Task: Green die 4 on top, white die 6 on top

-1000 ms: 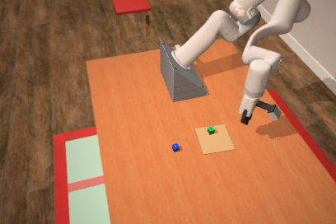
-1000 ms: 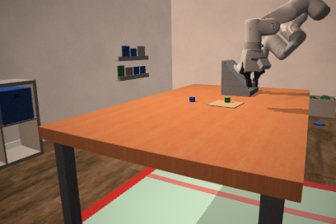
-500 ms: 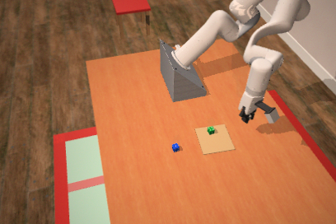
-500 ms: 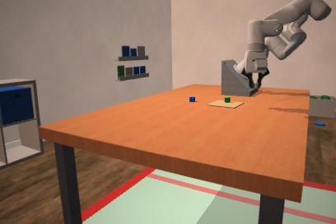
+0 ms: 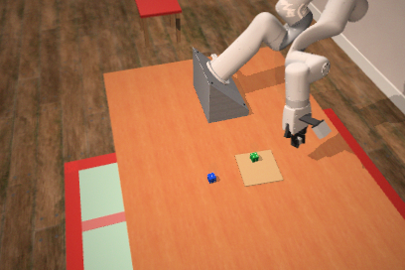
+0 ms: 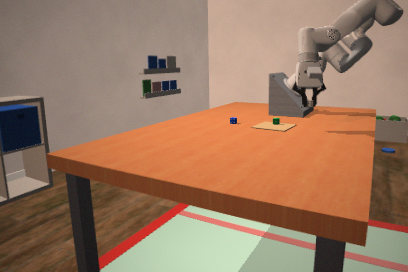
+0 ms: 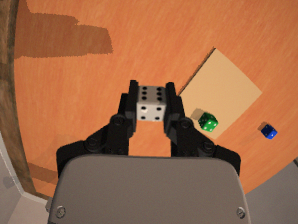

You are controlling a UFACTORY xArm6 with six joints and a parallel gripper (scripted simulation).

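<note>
My hand is 10 mm above the white die. From my hand the other things lie so: tan mat (20 mm behind, 140 mm to the right, 110 mm below); green die (50 mm behind, 130 mm to the right, 90 mm below); blue die (40 mm behind, 310 mm to the right, 100 mm below).
</note>
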